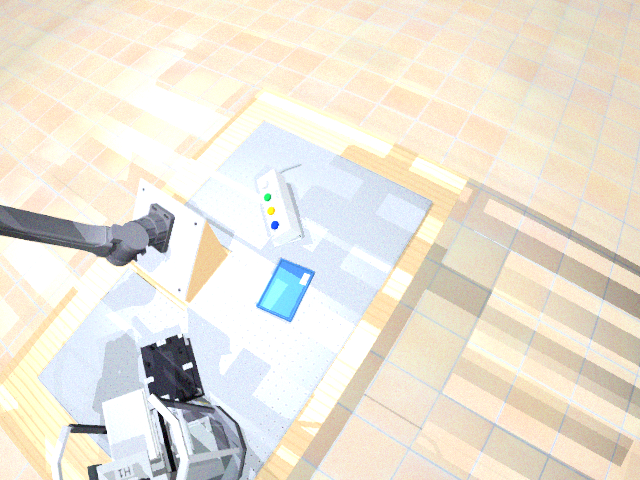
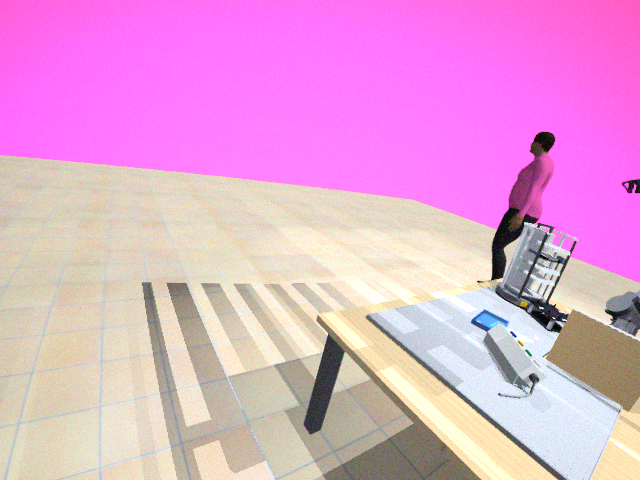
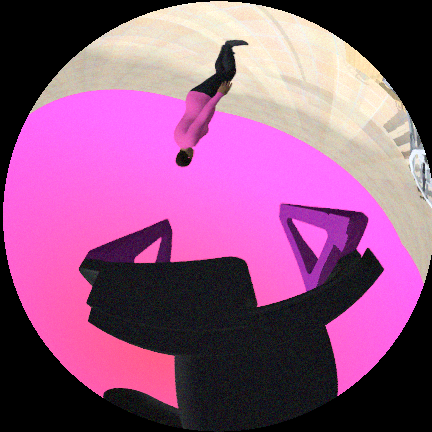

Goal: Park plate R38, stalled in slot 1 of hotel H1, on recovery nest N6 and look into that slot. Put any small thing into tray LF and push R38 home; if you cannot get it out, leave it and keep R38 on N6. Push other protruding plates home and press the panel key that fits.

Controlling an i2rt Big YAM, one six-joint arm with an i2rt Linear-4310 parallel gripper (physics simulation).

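Seen in the pictures: gripper, fingertip midpoint: [image 2: 631,181] [image 3: 225,217]; arm's base, origin of the base link: [image 1: 160,227] [image 2: 614,343].
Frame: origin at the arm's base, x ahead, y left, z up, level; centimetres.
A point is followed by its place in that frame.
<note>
Hotel H1 [image 1: 126,413] [image 2: 522,263] stands at the table's end. Its slots are too small to read, and plate R38 cannot be made out. A black nest-like base [image 1: 168,369] @[x 25.2, y -27.7, z -7.7 cm] [image 2: 549,314] @[x 24.3, y -20.8, z -7.6 cm] sits beside it; I cannot read whether it is N6. A blue tray [image 1: 281,294] @[x 35.4, y 6.2, z -13.4 cm] [image 2: 490,321] @[x 36.6, y 5.9, z -13.4 cm] with a white label lies on the mat; I see no small thing in it. The button panel [image 1: 290,214] @[x 25.1, y 25.9, z -7.1 cm] [image 2: 505,353] @[x 20.3, y 31.5, z -9.3 cm] carries white, green, yellow and blue keys. My gripper [image 3: 225,217] @[x 26.9, y -80.1, z 57.8 cm] is open and empty, its purple fingers wide apart against the magenta background, away from the hotel.
My arm [image 1: 129,242] @[x 5.8, y -9.3, z 12.5 cm] is mounted at an upright white board [image 1: 180,253] @[x 9.0, y -2.2, z -2.3 cm] with wooden sides, between the panel and the black base. The panel's cable [image 1: 290,168] @[x 11.6, y 42.9, z -13.3 cm] [image 2: 516,395] @[x 10.6, y 42.1, z -12.9 cm] lies on the mat. A person in pink [image 2: 532,186] [image 3: 192,120] stands beyond the table.
</note>
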